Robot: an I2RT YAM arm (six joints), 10 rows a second.
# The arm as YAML. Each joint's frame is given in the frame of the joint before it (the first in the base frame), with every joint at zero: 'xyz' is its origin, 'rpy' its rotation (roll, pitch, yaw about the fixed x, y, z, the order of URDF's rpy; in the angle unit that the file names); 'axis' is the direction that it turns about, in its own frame. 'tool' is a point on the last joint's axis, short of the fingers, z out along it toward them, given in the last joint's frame.
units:
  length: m
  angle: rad
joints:
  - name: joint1
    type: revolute
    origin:
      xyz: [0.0, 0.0, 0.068]
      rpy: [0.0, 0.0, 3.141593]
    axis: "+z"
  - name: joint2
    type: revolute
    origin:
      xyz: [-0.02, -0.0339, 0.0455]
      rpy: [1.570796, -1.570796, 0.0]
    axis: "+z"
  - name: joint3
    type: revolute
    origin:
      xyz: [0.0, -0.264, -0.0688]
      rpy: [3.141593, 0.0, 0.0]
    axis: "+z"
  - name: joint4
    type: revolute
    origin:
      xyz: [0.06, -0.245, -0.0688]
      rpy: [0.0, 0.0, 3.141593]
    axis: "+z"
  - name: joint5
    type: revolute
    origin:
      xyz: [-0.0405, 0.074, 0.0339]
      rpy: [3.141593, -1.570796, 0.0]
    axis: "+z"
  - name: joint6
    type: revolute
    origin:
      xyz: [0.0, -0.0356, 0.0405]
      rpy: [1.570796, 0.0, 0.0]
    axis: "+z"
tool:
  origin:
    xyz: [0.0, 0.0, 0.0]
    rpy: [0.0, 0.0, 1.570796]
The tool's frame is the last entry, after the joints.
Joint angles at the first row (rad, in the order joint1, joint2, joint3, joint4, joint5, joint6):
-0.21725, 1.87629, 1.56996, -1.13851, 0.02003, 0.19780
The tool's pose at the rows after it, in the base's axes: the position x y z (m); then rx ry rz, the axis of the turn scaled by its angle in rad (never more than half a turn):
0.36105, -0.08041, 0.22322, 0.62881, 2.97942, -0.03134
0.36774, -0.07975, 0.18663, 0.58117, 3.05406, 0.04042
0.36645, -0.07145, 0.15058, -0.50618, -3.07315, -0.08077
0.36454, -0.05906, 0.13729, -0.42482, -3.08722, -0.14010
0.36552, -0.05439, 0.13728, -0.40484, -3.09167, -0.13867
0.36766, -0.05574, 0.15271, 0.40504, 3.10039, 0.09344
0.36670, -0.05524, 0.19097, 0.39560, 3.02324, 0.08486
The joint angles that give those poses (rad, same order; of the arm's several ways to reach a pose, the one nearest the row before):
-0.21724, 1.91406, 1.55549, -1.11565, 0.01965, 0.19780
-0.21610, 1.98995, 1.51578, -1.06490, -0.02690, 0.16042
-0.19742, 2.04339, 1.44486, -1.00003, -0.05093, 0.12837
-0.16919, 2.04718, 1.39335, -0.94208, -0.08907, 0.10318
-0.15621, 2.04719, 1.39335, -0.93978, -0.08831, 0.10319
-0.15621, 2.01972, 1.41850, -0.95768, -0.06008, 0.10396
-0.15506, 1.94230, 1.46430, -1.00271, -0.05780, 0.10777

